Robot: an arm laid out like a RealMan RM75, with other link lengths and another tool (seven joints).
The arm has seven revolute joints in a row. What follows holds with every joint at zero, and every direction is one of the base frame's. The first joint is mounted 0.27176 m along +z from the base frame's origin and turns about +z. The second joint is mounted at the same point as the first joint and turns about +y. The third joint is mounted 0.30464 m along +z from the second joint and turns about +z. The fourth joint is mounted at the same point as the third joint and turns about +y. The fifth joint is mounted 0.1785 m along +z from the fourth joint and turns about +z. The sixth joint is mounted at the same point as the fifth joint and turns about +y. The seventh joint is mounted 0.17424 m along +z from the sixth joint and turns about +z. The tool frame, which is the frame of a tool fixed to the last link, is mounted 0.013 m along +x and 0.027 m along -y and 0.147 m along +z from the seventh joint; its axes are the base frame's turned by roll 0, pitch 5 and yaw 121.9 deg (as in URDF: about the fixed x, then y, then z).
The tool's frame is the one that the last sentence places.
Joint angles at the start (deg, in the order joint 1, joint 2, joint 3, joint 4, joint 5, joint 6, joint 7):
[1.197 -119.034 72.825 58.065 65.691 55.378 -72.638]
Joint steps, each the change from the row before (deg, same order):
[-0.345 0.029 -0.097 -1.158 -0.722 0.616 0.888]
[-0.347 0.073 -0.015 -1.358 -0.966 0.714 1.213]
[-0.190 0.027 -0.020 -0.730 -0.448 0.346 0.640]
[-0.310 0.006 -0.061 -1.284 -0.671 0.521 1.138]
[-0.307 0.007 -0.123 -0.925 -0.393 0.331 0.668]
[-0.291 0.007 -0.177 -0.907 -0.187 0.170 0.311]
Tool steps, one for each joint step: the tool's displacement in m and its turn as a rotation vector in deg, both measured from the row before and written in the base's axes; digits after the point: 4 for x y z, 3 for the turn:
[0.0002 -0.0001 -0.0015 -0.054 -0.350 -0.232]
[0.0002 -0.0004 -0.0015 -0.005 -0.313 -0.322]
[-0.0001 -0.0002 -0.0009 -0.012 -0.119 -0.134]
[-0.0009 -0.0004 -0.0020 -0.021 -0.114 -0.132]
[-0.0007 0.0002 -0.0012 -0.016 -0.122 -0.037]
[-0.0022 0.0002 -0.0015 -0.123 -0.205 0.277]

